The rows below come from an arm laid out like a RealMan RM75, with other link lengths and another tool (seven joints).
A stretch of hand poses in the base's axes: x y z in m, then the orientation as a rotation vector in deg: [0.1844 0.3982 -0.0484 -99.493 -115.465 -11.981]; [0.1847 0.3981 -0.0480 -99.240 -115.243 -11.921]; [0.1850 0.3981 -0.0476 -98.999 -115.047 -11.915]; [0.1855 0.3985 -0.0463 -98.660 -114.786 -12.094]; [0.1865 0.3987 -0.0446 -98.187 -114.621 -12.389]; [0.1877 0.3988 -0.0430 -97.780 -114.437 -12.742]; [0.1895 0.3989 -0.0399 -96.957 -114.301 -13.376]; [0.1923 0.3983 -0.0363 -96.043 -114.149 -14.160]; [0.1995 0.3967 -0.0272 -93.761 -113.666 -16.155]
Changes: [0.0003 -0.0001 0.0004 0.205 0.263 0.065]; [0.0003 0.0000 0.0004 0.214 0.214 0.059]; [0.0005 0.0004 0.0013 0.386 0.196 0.056]; [0.0010 0.0002 0.0017 0.470 0.120 0.152]; [0.0012 0.0001 0.0016 0.473 0.078 0.095]; [0.0018 0.0001 0.0031 0.808 0.041 0.305]; [0.0028 -0.0006 0.0036 0.937 -0.001 0.324]; [0.0072 -0.0016 0.0091 2.402 0.016 0.763]
